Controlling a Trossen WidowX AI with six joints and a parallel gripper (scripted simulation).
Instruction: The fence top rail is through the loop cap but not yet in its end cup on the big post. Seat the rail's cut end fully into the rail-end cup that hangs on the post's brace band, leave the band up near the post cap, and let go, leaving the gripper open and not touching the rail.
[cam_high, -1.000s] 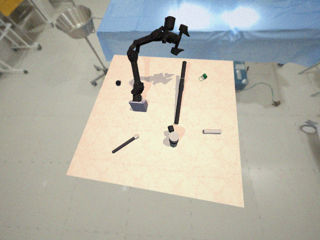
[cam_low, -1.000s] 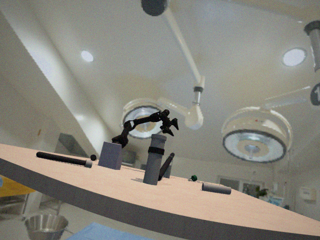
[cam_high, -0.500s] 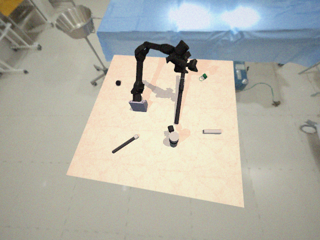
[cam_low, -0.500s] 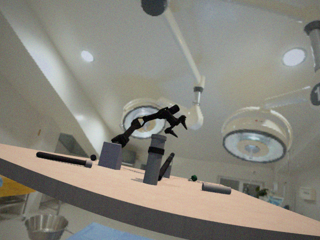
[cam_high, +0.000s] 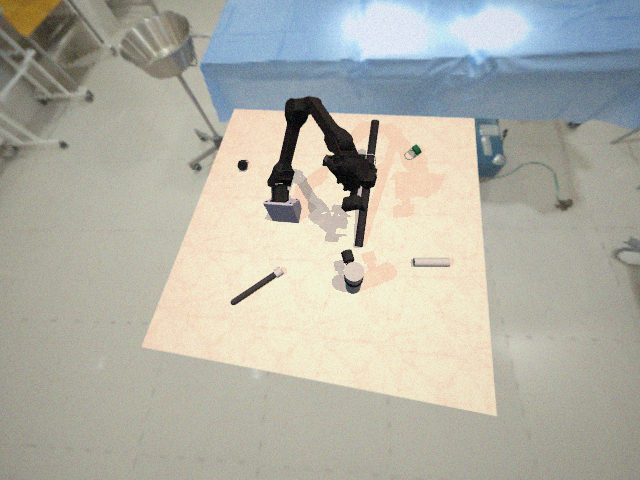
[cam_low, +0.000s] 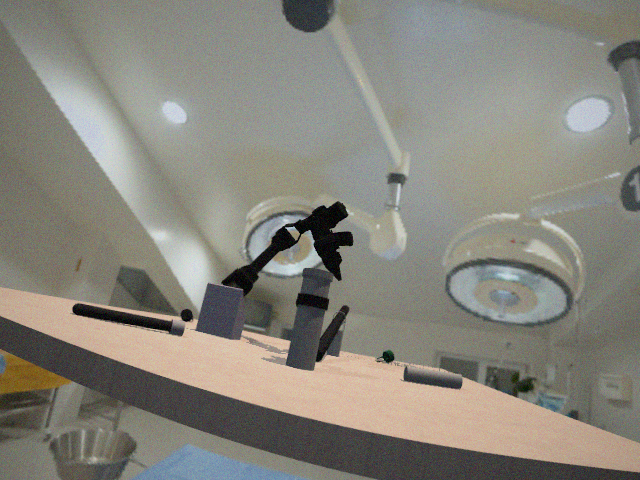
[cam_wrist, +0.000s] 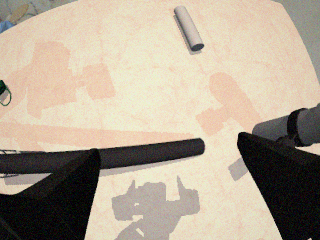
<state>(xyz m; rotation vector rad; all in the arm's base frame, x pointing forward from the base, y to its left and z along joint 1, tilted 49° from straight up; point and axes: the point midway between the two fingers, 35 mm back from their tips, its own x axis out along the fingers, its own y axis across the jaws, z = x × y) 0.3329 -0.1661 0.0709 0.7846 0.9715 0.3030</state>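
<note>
The black brace band is 220 mm to the right of my gripper tip, 110 mm below it and 40 mm behind it. The rest, counted from my gripper tip: loop cap (280 mm to the left, 140 mm below, 20 mm ahead); then light cylinder (270 mm ahead, 230 mm below, 140 mm to the right); then green ringed piece (410 mm to the left, 230 mm below, 220 mm ahead).
</note>
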